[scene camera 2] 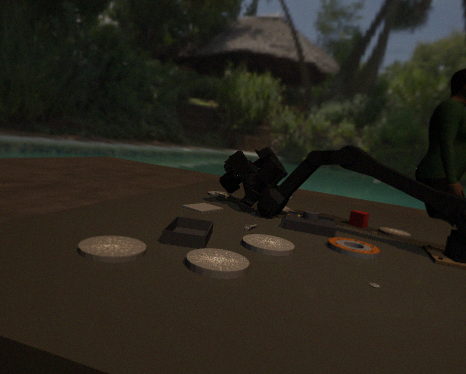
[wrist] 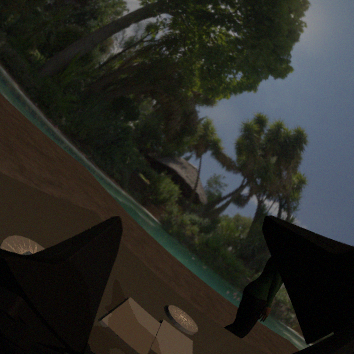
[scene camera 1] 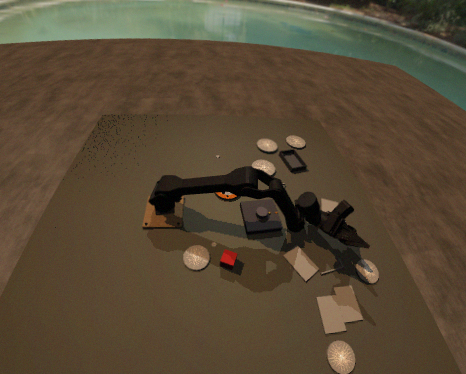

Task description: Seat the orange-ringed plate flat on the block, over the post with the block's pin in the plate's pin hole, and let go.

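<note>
The orange-ringed plate lies flat on the table beside the block, partly hidden under the arm in scene camera 1. The dark square block lies flat on the table. Its round post stands bare near the middle, and its small pin shows beside the post. My gripper is open and empty. It is out beyond the block, on the side away from the arm's base, raised over the table and tilted outward. In scene camera 2 its fingers are hard to make out.
A red cube and a pale disc lie near the block. A dark open tray stands among more pale discs. Flat tan cards and a thin rod lie near the gripper.
</note>
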